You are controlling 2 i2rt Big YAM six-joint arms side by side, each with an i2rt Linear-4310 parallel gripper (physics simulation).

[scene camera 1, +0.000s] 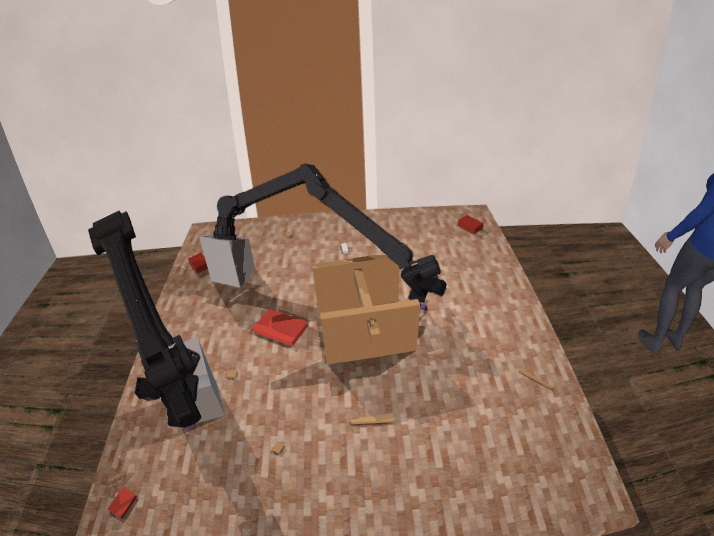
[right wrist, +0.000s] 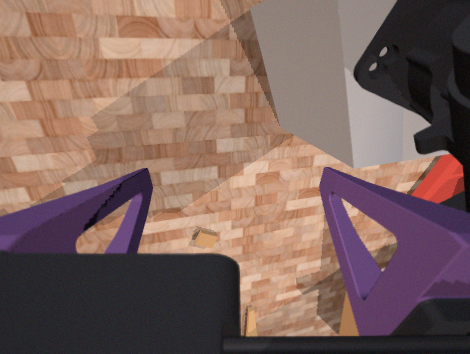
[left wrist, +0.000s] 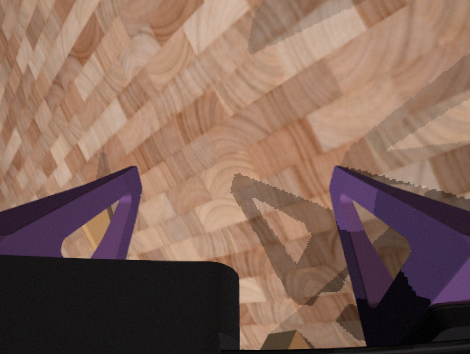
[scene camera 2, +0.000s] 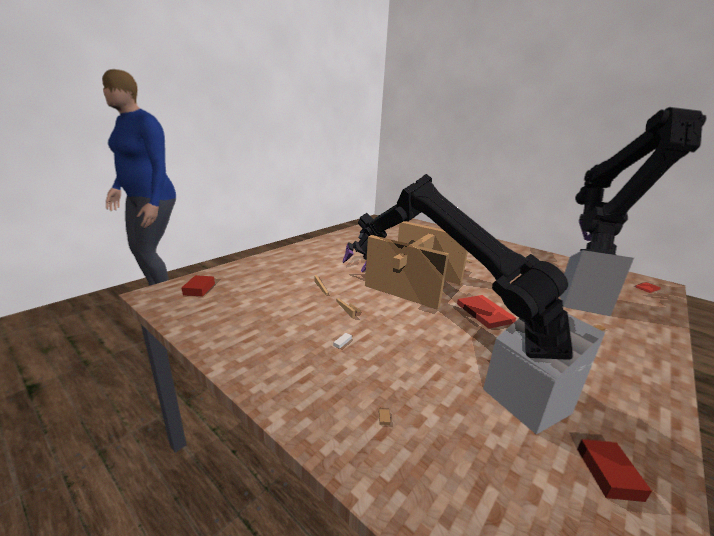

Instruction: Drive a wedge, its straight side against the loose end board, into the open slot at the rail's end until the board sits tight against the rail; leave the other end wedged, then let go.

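Places are measured from the left arm's base along level axes (x back, y down, z right), in metres.
Pixels of known places: left gripper, fingertip midpoint: (scene camera 1: 430, 298) (left wrist: 235, 176) (scene camera 2: 352, 266); right gripper, fingertip midpoint: (right wrist: 235, 177) (scene camera 2: 587, 240); left arm's base, link origin: (scene camera 1: 224, 237) (scene camera 2: 547, 335).
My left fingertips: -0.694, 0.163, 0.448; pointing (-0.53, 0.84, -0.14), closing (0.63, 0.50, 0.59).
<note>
For each thing: its top centre in the pictures, then the offset to it from my left fingertips, as dx, dy, dz.
- wooden rail, top centre: (scene camera 1: 363, 288) (scene camera 2: 420, 240) +0.269, -0.157, +0.039
- large red block, top centre: (right wrist: 447, 191) (scene camera 1: 279, 324) (scene camera 2: 485, 308) +0.552, +0.006, -0.061
- white block, top centre: (scene camera 2: 342, 338) (scene camera 1: 344, 247) +0.195, +0.015, -0.457
Two upright end boards (scene camera 1: 346, 340) (scene camera 2: 386, 276) are bridged by a wooden rail (scene camera 1: 364, 291). The rail's end (scene camera 1: 373, 327) (scene camera 2: 399, 261) pokes through the outer face in each scene view; a small upright piece shows on it in scene camera 1. Slender wooden pieces lie on the table: one (scene camera 1: 371, 420), another (scene camera 1: 535, 379), and two more (scene camera 2: 321, 285) (scene camera 2: 348, 309) in scene camera 2. My left gripper (scene camera 1: 422, 311) (scene camera 2: 355, 261) (left wrist: 235, 176) is open and empty, low beside the boards. My right gripper (scene camera 2: 585, 229) (right wrist: 235, 177) is open and empty, far from them.
A large red block (scene camera 1: 280, 327) (scene camera 2: 485, 311) lies beside the boards. Small wooden blocks (scene camera 1: 278, 448) (right wrist: 205, 238) (scene camera 2: 384, 416), a white block (scene camera 1: 344, 248) (scene camera 2: 342, 340) and further red blocks (scene camera 1: 470, 224) (scene camera 1: 122, 502) lie about. Grey pedestals (scene camera 1: 222, 262) (scene camera 2: 596, 282) carry the arms.
</note>
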